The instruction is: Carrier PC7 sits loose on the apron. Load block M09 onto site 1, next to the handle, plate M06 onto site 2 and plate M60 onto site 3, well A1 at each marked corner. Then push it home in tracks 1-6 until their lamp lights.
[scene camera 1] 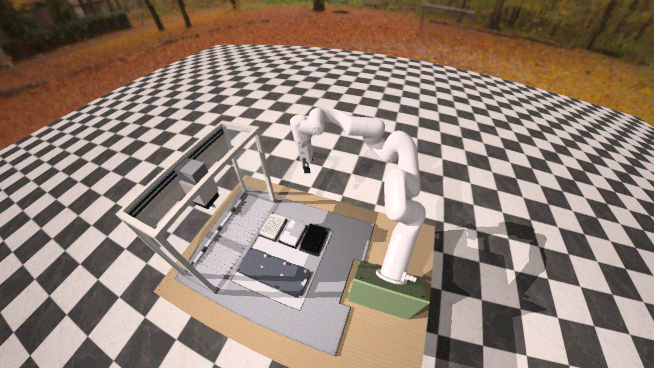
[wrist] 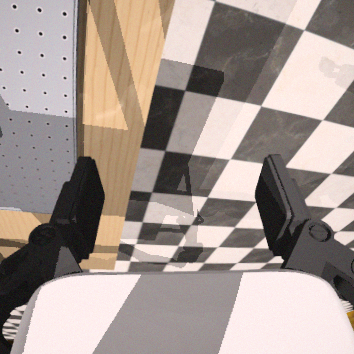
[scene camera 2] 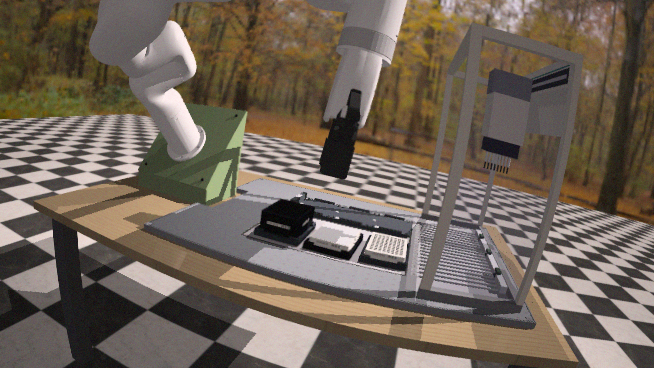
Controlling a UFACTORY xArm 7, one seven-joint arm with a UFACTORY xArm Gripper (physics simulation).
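Pixels of known places: gripper, fingertip midpoint: [scene camera 1: 308, 166] [wrist: 179, 174] [scene camera 2: 330, 171]; arm's base, origin of the base link: [scene camera 1: 391, 277] [scene camera 2: 186, 143].
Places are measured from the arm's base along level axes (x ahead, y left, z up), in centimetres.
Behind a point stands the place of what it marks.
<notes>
Carrier PC7, a long dark slab [scene camera 1: 272, 277] @[y 19.0, x 45.5, z -11.5 cm] [scene camera 2: 356, 220] @[y 12.9, x 49.1, z -11.6 cm], lies on the apron between the tracks and the arm's side. Beside it stand a tall black block [scene camera 1: 315, 239] @[y -5.6, x 37.5, z -7.9 cm] [scene camera 2: 286, 217] @[y -12.4, x 41.5, z -7.4 cm], a low white plate [scene camera 1: 293, 232] @[y -4.9, x 49.6, z -10.1 cm] [scene camera 2: 336, 237] @[y -7.7, x 51.2, z -10.1 cm] and a cream plate with a grid of holes [scene camera 1: 272, 226] @[y -2.8, x 61.1, z -10.5 cm] [scene camera 2: 387, 246] @[y -4.6, x 61.5, z -10.1 cm], in a row. Their labels are too small to read. The ribbed tracks [scene camera 1: 227, 242] @[y 16.0, x 76.7, z -12.6 cm] [scene camera 2: 452, 260] lie under the frame. My gripper [scene camera 1: 306, 170] @[y -33.4, x 56.8, z 7.7 cm] [scene camera 2: 333, 174] @[y -33.4, x 56.8, z 7.7 cm] [wrist: 179, 174] @[y -33.4, x 56.8, z 7.7 cm] is open and empty, pointing down, high and off to the side of the row of labware.
A tall grey frame [scene camera 2: 452, 185] @[y -19.0, x 72.3, z 7.6 cm] stands over the tracks and carries a pipetting head [scene camera 1: 192, 172] @[y 13.7, x 77.2, z 33.3 cm] [scene camera 2: 507, 117]. The arm stands on a green base [scene camera 1: 387, 299] @[y 9.9, x -1.3, z 2.7 cm] [scene camera 2: 215, 167] @[y -1.8, x 13.7, z -4.0 cm]. In the wrist view, the grey deck [wrist: 40, 90] @[y -22.1, x 44.6, z -12.6 cm] and wooden table edge [wrist: 112, 105] @[y -31.1, x 44.2, z -14.0 cm] lie left, checkered floor right.
</notes>
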